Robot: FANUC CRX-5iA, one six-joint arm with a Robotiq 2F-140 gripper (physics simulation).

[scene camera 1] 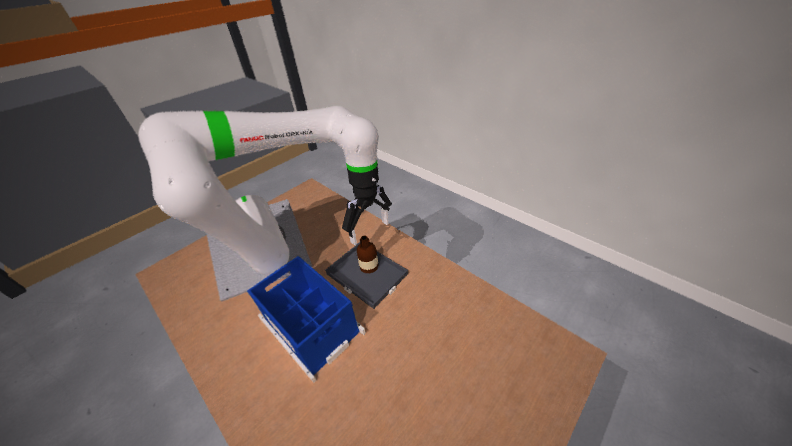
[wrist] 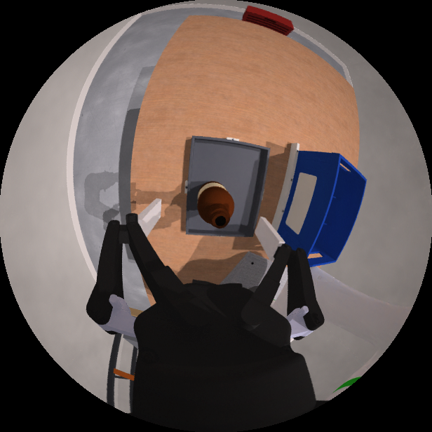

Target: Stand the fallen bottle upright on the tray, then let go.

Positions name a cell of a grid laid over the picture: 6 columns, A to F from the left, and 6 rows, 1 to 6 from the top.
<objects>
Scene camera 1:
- my gripper: C4
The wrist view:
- my gripper: C4
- brown bottle: C3
</objects>
